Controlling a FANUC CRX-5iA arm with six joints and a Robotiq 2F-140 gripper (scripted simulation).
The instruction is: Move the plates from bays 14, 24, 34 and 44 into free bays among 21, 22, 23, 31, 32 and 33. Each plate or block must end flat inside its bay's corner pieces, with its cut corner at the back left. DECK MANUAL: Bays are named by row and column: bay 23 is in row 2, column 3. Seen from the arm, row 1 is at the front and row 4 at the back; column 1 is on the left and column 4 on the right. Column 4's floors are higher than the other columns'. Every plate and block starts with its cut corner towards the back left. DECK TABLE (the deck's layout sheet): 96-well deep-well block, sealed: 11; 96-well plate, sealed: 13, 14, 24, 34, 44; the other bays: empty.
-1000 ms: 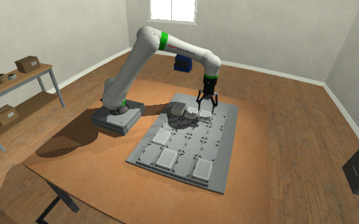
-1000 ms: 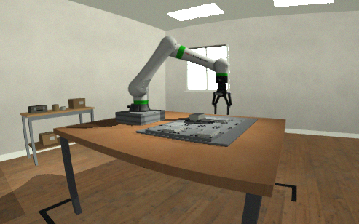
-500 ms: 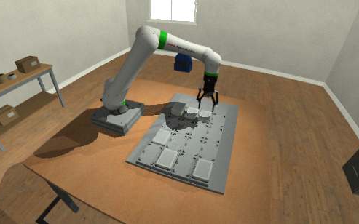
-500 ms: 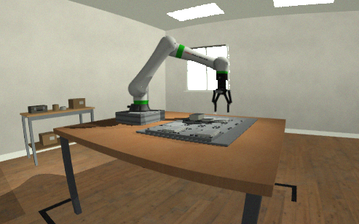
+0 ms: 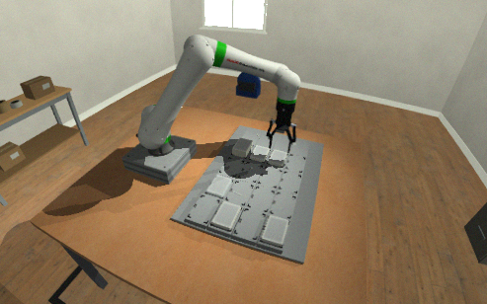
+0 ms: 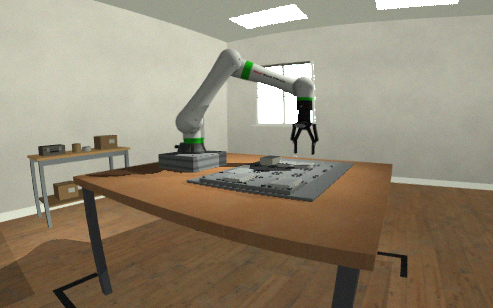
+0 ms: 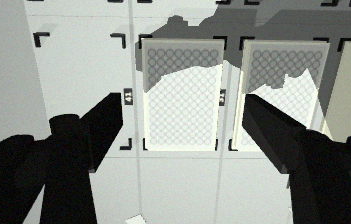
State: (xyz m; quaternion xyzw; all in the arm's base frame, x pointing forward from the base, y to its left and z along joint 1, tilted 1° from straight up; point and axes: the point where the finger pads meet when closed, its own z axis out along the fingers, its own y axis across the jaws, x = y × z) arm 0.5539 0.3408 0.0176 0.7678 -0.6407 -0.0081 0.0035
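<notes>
Right now my hand is 30 cm to the left of the bay label 43, 12 cm short of it and 10 cm above it. From my hand the other things lie so: sealed 96-well plate 35 cm to the right, 16 cm behind, 9 cm below; then sealed deep-well block 21 cm behind, 8 cm below, 3 cm to the right.
</notes>
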